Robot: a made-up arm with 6 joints.
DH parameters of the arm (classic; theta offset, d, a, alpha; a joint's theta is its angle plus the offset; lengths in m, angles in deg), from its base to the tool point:
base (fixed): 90 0.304 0.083 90
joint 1: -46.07 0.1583 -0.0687 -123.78
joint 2: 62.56 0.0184 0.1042 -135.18
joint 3: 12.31 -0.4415 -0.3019 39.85
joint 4: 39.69 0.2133 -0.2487 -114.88
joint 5: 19.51 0.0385 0.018 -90
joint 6: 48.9 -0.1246 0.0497 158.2
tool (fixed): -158.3 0.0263 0 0
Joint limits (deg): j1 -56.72..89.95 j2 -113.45..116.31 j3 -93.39..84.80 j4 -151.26..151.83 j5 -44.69..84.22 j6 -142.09..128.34
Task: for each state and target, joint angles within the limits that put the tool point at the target. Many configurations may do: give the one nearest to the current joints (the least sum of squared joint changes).
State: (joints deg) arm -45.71 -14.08 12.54 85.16 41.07 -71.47
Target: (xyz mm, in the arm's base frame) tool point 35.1 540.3 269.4
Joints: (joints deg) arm -56.43 -6.84 -0.48 98.55 50.72 -62.42
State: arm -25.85 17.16 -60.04 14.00 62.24 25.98
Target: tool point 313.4 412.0 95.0
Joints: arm -32.01 22.78 -66.16 12.97 63.48 25.29
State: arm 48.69 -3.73 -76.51 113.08 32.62 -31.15
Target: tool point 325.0 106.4 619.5
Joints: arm 55.21 -4.24 -73.01 121.78 31.18 -26.26
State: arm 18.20 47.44 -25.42 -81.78 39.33 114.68
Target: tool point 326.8 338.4 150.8
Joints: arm 3.33 56.64 -53.22 -52.84 17.62 114.80
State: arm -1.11 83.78 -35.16 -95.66 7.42 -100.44
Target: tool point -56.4 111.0 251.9
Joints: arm -0.07 116.31 -42.52 -117.22 36.50 -96.43
